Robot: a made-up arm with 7 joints. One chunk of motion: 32 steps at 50 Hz.
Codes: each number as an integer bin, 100 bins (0 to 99) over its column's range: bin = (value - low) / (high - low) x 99, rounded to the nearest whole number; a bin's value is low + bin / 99 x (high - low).
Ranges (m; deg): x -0.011..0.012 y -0.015..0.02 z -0.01..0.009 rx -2..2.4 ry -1.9..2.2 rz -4.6..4
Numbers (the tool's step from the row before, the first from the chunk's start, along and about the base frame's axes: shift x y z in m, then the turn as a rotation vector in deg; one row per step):
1: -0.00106 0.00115 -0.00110 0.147 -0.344 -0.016
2: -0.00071 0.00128 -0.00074 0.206 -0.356 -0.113
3: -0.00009 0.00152 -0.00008 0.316 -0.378 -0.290
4: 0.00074 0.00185 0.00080 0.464 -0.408 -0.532
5: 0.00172 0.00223 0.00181 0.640 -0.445 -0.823
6: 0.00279 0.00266 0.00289 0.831 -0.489 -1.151
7: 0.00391 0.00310 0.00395 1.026 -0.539 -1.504
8: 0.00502 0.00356 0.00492 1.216 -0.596 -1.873
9: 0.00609 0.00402 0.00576 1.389 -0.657 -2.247
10: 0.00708 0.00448 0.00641 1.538 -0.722 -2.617
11: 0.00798 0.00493 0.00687 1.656 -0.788 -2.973
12: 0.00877 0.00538 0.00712 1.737 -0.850 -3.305
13: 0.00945 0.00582 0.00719 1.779 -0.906 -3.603
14: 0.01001 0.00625 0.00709 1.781 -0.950 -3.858
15: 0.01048 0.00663 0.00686 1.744 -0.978 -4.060
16: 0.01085 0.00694 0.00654 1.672 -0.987 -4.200
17: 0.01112 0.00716 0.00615 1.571 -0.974 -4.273
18: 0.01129 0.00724 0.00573 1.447 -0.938 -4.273
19: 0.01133 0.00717 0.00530 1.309 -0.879 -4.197
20: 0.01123 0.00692 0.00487 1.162 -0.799 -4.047
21: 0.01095 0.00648 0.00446 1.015 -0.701 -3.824
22: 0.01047 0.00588 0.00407 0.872 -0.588 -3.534
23: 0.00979 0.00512 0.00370 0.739 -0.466 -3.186
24: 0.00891 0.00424 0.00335 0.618 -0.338 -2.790
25: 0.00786 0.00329 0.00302 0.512 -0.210 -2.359
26: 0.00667 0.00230 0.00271 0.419 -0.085 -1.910
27: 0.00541 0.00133 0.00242 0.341 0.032 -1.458
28: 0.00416 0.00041 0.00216 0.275 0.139 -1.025
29: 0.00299 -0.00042 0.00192 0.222 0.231 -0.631
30: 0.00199 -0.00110 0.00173 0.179 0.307 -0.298
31: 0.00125 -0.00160 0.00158 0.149 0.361 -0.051
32: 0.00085 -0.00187 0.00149 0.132 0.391 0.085
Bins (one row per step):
1: 43 46 46 48 38 53
2: 44 46 48 50 37 52
3: 47 47 52 52 37 50
4: 51 48 56 55 36 47
5: 55 49 62 59 35 43
6: 59 50 67 64 34 40
7: 64 51 73 68 33 36
8: 69 52 78 72 31 31
9: 74 54 82 76 30 27
10: 78 55 86 80 28 23
11: 82 56 88 82 27 19
12: 85 58 89 84 25 15
13: 88 59 90 85 24 11
14: 90 60 89 85 23 9
15: 92 61 88 84 22 6
16: 94 62 86 83 22 5
17: 95 63 84 80 22 4
18: 96 63 82 78 23 4
19: 96 63 80 74 25 5
20: 96 62 77 71 27 6
21: 94 61 75 68 29 9
22: 92 59 73 65 32 12
23: 89 57 71 62 35 16
24: 86 54 70 59 38 21
25: 81 52 68 57 41 26
26: 76 49 66 54 44 31
27: 71 46 65 53 47 36
28: 65 44 63 51 49 41
29: 60 41 62 50 51 46
30: 56 39 61 49 53 50
31: 53 38 60 48 55 52
32: 51 37 60 48 55 54

